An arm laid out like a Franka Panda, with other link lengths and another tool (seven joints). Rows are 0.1 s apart.
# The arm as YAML. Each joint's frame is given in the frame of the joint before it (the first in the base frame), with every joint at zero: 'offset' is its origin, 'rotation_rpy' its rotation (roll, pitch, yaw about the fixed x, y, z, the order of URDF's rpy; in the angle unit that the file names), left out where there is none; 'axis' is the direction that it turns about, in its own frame. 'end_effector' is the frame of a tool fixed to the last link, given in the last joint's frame.
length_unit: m
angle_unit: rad
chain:
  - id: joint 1
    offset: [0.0, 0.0, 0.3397]
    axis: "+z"
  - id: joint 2
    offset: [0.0, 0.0, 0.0]
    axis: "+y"
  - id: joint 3
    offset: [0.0, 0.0, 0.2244]
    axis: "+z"
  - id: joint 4
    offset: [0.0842, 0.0, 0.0]
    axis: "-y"
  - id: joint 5
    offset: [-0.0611, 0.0, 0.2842]
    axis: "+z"
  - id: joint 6
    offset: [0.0, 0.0, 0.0]
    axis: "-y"
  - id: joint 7
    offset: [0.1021, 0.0, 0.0]
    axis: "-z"
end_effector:
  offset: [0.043, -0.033, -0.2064]
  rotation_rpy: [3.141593, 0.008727, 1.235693]
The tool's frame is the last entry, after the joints.
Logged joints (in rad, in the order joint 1, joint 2, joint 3, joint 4, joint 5, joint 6, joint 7), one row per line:
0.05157 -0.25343 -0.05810 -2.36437 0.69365 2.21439 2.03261
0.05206 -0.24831 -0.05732 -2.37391 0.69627 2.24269 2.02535
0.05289 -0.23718 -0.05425 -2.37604 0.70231 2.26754 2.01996
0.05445 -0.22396 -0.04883 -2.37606 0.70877 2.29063 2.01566
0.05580 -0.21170 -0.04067 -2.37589 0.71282 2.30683 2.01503
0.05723 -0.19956 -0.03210 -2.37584 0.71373 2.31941 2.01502
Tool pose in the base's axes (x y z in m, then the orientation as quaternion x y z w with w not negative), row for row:
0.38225 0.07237 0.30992 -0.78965 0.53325 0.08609 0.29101
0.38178 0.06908 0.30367 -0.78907 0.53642 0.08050 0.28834
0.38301 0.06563 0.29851 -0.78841 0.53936 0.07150 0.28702
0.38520 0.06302 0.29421 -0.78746 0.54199 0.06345 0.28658
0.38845 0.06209 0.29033 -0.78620 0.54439 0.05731 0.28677
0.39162 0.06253 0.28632 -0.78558 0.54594 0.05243 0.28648
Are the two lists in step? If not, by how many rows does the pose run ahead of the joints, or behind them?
The pose runs 2 rows behind the joints: the pose in row i belongs to the joints in row i - 2.
